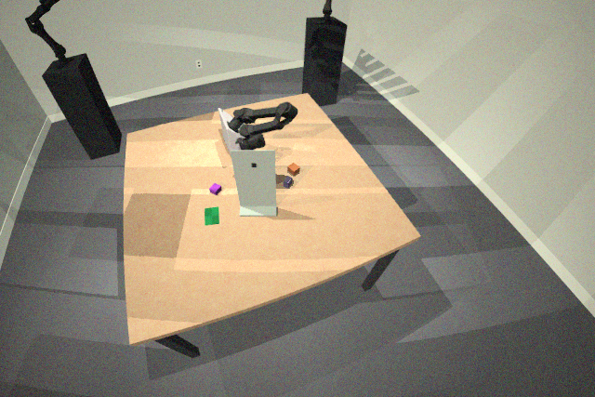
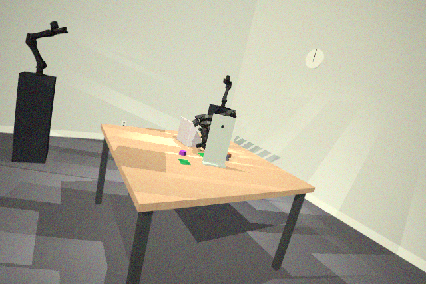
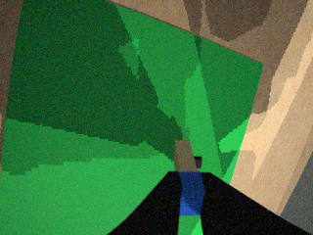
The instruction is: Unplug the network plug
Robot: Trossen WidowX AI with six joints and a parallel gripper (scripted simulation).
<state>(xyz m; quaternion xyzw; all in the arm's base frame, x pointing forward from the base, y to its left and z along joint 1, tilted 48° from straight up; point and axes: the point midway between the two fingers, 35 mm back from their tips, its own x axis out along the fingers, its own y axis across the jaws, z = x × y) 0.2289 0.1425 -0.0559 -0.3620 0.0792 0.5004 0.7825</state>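
Right now the green marked square is 2 cm below my gripper tip. Round my gripper tip: grey panel 16 cm ahead, 15 cm above, 4 cm to the right; then lilac block 14 cm to the left, 7 cm ahead; then orange block 20 cm to the left, 1 cm behind.
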